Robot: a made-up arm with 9 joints. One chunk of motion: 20 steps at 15 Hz.
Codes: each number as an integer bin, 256 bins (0 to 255) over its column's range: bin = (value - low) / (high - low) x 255, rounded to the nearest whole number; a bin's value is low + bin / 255 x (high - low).
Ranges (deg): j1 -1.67..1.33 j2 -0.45..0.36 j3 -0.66..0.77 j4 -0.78..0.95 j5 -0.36..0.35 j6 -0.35..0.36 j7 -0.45..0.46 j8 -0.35..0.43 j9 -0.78..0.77
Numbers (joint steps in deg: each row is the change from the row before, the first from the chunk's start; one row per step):
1: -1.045 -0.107 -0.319 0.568 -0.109 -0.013 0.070 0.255 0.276
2: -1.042 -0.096 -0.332 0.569 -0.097 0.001 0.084 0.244 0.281
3: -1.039 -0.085 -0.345 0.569 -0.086 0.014 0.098 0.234 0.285
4: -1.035 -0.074 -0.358 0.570 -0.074 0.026 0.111 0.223 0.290
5: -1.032 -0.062 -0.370 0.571 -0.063 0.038 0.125 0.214 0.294
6: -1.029 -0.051 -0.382 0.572 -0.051 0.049 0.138 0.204 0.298
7: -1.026 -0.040 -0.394 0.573 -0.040 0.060 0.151 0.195 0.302
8: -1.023 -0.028 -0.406 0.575 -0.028 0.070 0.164 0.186 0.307
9: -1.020 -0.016 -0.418 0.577 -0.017 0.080 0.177 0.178 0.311
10: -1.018 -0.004 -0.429 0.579 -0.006 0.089 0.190 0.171 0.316
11: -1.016 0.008 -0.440 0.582 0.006 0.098 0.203 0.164 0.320
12: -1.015 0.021 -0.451 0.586 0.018 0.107 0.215 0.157 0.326
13: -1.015 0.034 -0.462 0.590 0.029 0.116 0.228 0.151 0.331
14: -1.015 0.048 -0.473 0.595 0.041 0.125 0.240 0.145 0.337
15: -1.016 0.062 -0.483 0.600 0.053 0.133 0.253 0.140 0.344
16: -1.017 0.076 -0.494 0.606 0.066 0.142 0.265 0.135 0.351
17: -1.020 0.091 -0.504 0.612 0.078 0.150 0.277 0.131 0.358
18: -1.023 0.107 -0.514 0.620 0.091 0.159 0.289 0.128 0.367
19: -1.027 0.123 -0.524 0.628 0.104 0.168 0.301 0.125 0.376
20: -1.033 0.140 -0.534 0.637 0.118 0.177 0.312 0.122 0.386
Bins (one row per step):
1: 53 108 61 199 90 121 146 198 174
2: 53 111 58 199 94 126 150 194 175
3: 54 115 56 199 98 131 154 191 175
4: 54 118 54 199 103 135 157 187 176
5: 54 122 52 199 107 139 161 184 177
6: 54 126 50 199 111 143 165 181 177
7: 55 129 47 199 115 147 168 178 178
8: 55 133 45 200 119 151 172 175 179
9: 55 137 43 200 123 154 176 173 179
10: 55 140 41 200 127 158 179 170 180
11: 56 144 39 201 131 161 183 168 181
12: 56 148 37 201 136 164 186 166 182
13: 56 152 35 202 140 167 190 164 183
14: 56 157 33 203 144 171 193 162 184
15: 56 161 32 203 148 173 197 160 185
16: 56 166 30 204 153 177 200 159 186
17: 55 170 28 205 157 180 204 157 187
18: 55 175 26 206 162 183 207 156 189
19: 55 180 24 208 167 186 210 155 190
20: 54 186 22 209 172 189 214 154 192

